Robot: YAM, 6 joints.
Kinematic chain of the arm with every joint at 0, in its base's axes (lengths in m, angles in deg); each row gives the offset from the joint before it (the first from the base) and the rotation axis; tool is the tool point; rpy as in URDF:
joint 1: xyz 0 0 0.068 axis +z
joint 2: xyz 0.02 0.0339 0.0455 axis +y
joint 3: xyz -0.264 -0.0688 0 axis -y
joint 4: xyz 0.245 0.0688 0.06 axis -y
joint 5: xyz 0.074 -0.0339 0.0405 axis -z
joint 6: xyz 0.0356 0 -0.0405 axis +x
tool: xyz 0 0 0 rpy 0 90 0
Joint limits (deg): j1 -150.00..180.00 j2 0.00..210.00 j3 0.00..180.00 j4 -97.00..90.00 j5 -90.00..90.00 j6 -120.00..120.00
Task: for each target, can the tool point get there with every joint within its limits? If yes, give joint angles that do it. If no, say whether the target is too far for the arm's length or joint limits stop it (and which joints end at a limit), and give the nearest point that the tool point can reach.
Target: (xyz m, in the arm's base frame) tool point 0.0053 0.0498 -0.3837
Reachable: no: joint limits stop it (at a limit: joint 2) | nearest point 0.0080 0.0754 -0.3364 | short by 0.054 m
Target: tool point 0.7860 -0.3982 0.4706
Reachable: no: too far | nearest point 0.5335 -0.2703 0.3532 | short by 0.306 m
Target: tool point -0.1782 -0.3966 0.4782
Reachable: yes | joints -117.38 109.51 122.19 -10.67 -42.74 -66.55
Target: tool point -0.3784 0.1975 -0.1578
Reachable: yes | joints 148.52 178.60 86.92 72.45 -55.11 -95.64
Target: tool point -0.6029 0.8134 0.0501
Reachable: no: too far | nearest point -0.3838 0.5178 0.0736 | short by 0.369 m
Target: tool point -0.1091 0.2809 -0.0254
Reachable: yes | joints 116.89 140.16 64.06 -39.20 56.67 -43.73
